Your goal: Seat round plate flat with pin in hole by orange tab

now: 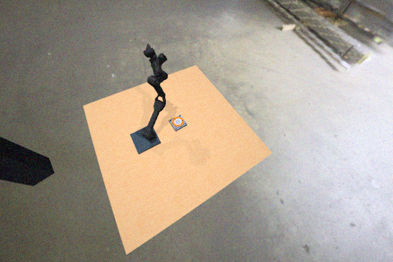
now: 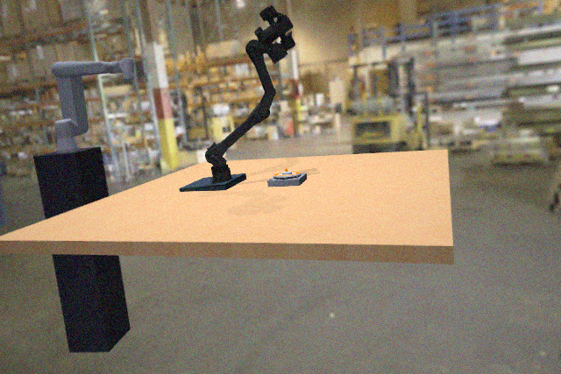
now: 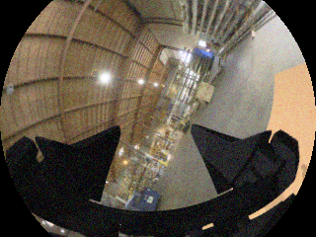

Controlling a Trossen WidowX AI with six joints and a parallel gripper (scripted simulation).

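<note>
Now: gripper tip 1 cm past the plate, 27 cm to the left of it and 59 cm above it. Also, from my gripper tip: base: 1 cm behind, 29 cm to the right, 61 cm below.
</note>
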